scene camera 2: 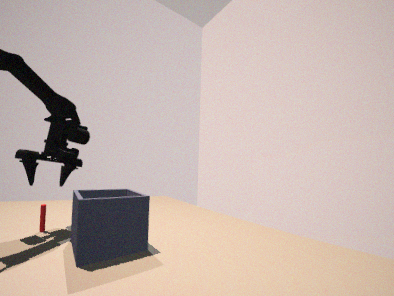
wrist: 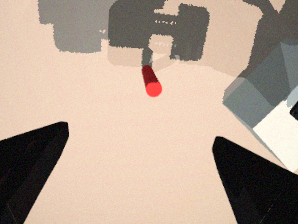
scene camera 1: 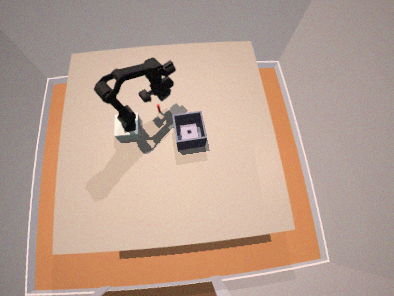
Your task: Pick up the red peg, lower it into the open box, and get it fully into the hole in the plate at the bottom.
Labels:
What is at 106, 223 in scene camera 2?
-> A dark blue box.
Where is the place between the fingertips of my gripper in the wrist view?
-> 142, 136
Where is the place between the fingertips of my gripper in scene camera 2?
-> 46, 186

